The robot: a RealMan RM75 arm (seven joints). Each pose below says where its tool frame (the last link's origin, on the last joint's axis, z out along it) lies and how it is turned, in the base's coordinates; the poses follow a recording.
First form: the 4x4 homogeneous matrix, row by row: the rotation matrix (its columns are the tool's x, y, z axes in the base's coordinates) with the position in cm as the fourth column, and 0 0 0 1 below. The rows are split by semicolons.
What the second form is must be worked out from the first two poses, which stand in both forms.
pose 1, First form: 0.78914 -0.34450 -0.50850 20.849; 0.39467 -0.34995 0.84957 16.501; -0.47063 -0.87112 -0.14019 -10.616; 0 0 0 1
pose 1, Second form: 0.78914 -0.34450 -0.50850 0.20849; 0.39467 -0.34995 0.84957 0.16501; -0.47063 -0.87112 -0.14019 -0.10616; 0 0 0 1
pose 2, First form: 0.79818 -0.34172 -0.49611 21.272; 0.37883 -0.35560 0.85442 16.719; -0.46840 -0.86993 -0.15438 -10.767; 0 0 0 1
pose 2, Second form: 0.79818 -0.34172 -0.49611 0.21272; 0.37883 -0.35560 0.85442 0.16719; -0.46840 -0.86993 -0.15438 -0.10767; 0 0 0 1
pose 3, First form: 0.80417 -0.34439 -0.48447 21.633; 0.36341 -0.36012 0.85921 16.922; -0.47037 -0.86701 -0.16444 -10.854; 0 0 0 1
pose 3, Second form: 0.80417 -0.34439 -0.48447 0.21633; 0.36341 -0.36012 0.85921 0.16922; -0.47037 -0.86701 -0.16444 -0.10854; 0 0 0 1
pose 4, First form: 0.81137 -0.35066 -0.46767 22.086; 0.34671 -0.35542 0.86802 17.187; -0.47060 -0.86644 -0.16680 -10.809; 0 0 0 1
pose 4, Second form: 0.81137 -0.35066 -0.46767 0.22086; 0.34671 -0.35542 0.86802 0.17187; -0.47060 -0.86644 -0.16680 -0.10809; 0 0 0 1
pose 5, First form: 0.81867 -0.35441 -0.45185 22.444; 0.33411 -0.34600 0.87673 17.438; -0.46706 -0.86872 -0.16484 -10.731; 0 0 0 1
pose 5, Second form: 0.81867 -0.35441 -0.45185 0.22444; 0.33411 -0.34600 0.87673 0.17438; -0.46706 -0.86872 -0.16484 -0.10731; 0 0 0 1
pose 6, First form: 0.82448 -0.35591 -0.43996 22.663; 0.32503 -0.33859 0.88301 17.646; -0.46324 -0.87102 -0.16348 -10.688; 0 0 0 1
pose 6, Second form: 0.82448 -0.35591 -0.43996 0.22663; 0.32503 -0.33859 0.88301 0.17646; -0.46324 -0.87102 -0.16348 -0.10688; 0 0 0 1
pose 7, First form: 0.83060 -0.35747 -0.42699 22.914; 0.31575 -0.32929 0.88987 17.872; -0.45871 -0.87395 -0.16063 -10.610; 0 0 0 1
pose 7, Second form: 0.83060 -0.35747 -0.42699 0.22914; 0.31575 -0.32929 0.88987 0.17872; -0.45871 -0.87395 -0.16063 -0.10610; 0 0 0 1
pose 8, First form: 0.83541 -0.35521 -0.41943 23.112; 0.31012 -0.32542 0.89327 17.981; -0.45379 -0.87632 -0.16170 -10.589; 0 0 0 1
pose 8, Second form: 0.83541 -0.35521 -0.41943 0.23112; 0.31012 -0.32542 0.89327 0.17981; -0.45379 -0.87632 -0.16170 -0.10589; 0 0 0 1
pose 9, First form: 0.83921 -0.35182 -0.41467 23.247; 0.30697 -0.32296 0.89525 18.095; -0.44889 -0.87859 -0.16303 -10.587; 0 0 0 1
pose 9, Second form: 0.83921 -0.35182 -0.41467 0.23247; 0.30697 -0.32296 0.89525 0.18095; -0.44889 -0.87859 -0.16303 -0.10587; 0 0 0 1
